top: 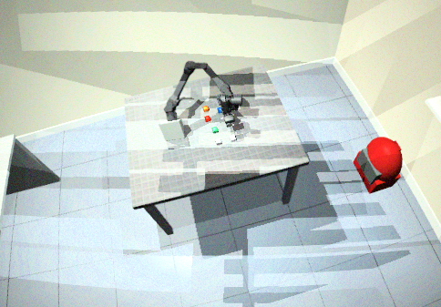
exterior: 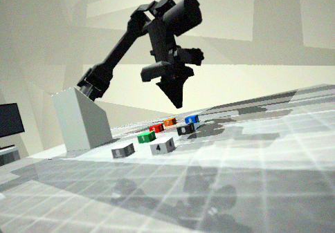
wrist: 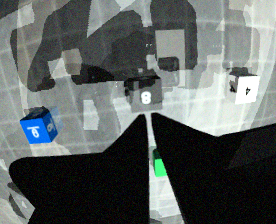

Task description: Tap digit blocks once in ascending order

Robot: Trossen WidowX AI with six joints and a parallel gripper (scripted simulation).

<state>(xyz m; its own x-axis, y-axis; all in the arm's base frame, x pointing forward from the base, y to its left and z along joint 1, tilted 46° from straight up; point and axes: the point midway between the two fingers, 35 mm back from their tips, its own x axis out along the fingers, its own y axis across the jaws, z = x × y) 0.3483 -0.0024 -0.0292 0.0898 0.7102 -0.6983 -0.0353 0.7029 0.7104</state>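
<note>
Now: gripper tip 50 mm above the black block. The rest, counted from my gripper tip: blue block: 130 mm to the left, 50 mm below, 20 mm behind; then green block: 90 mm behind, 50 mm below, 30 mm to the right; then white block marked 4: 120 mm to the right, 50 mm below.
</note>
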